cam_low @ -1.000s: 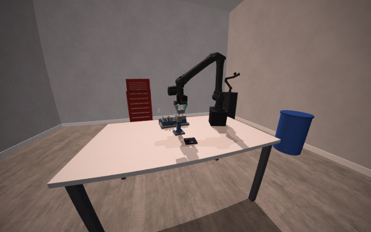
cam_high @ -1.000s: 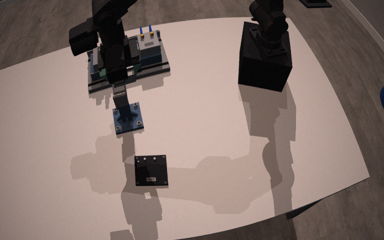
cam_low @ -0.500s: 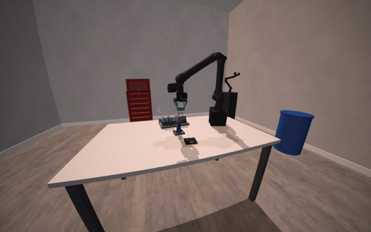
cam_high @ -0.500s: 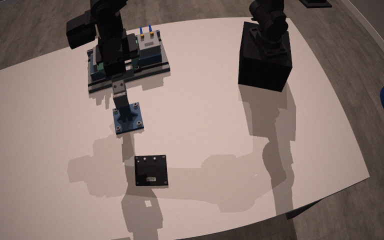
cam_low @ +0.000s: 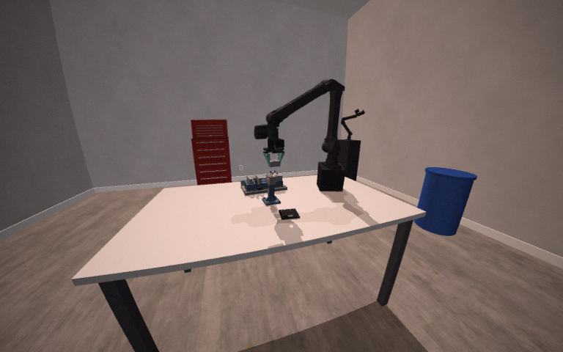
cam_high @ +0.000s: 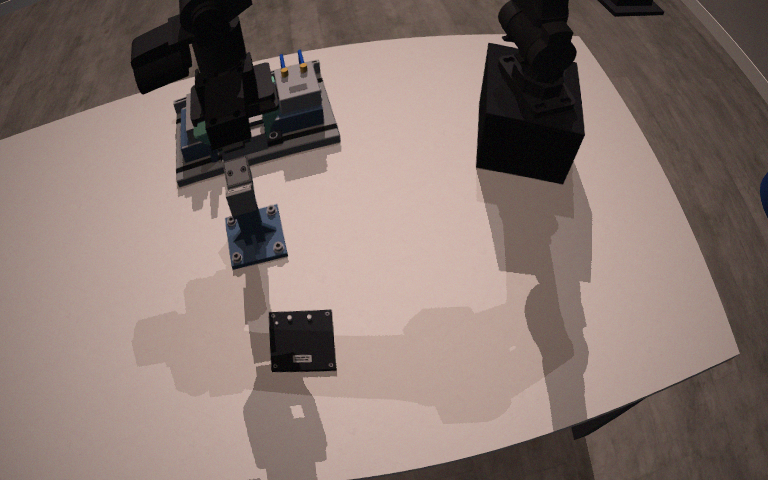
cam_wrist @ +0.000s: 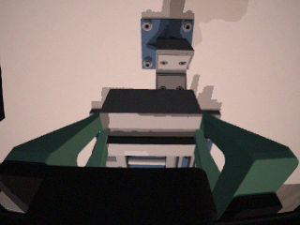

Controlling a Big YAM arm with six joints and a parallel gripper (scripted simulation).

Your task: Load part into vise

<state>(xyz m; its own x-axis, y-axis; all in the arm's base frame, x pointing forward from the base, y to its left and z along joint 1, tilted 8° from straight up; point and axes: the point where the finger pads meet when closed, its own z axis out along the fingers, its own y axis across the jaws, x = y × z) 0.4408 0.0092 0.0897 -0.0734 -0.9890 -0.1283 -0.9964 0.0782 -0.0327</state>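
Now: the fixed jaw 80 mm ahead of my hand, 240 mm to the right of it and 150 mm below it. The rest, counted from my hand: moving jaw 20 mm ahead, 240 mm to the right, 150 mm below; dark short rod 60 mm ahead, 190 mm to the right, 140 mm below; part 10 mm above.
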